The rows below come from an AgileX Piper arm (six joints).
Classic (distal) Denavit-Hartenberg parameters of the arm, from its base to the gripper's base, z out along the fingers. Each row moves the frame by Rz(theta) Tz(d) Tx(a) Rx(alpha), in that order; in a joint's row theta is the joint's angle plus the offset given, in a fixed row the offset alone. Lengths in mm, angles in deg.
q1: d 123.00, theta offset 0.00, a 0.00, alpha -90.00
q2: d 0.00, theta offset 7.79, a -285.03, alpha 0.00
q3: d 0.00, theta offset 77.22, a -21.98, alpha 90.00
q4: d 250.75, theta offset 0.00, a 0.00, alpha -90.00
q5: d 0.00, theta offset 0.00, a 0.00, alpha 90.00
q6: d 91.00, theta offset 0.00, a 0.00, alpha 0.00
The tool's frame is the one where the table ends.
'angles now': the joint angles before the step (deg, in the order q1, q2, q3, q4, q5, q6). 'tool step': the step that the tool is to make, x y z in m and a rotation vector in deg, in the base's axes. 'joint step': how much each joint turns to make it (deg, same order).
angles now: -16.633, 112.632, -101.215, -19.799, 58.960, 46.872
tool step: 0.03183, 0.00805, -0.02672, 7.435, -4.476, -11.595
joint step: 1.715, 7.403, -6.515, 2.482, 0.885, 14.610
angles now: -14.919, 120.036, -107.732, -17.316, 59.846, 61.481
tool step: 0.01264, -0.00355, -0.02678, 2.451, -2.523, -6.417
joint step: -0.053, 3.721, -0.330, -0.422, -3.206, 8.359
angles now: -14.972, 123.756, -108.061, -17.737, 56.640, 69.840
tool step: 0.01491, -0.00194, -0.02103, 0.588, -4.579, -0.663
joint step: 0.000, 2.996, 0.000, 0.000, -6.839, 3.093
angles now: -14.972, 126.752, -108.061, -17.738, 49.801, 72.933
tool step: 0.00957, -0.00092, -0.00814, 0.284, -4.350, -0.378
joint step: 0.000, 1.434, -0.107, -0.112, -5.190, 2.296
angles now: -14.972, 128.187, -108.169, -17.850, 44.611, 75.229
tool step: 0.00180, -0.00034, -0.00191, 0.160, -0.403, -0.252
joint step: 0.000, 0.448, -0.333, -0.001, -0.387, 0.443
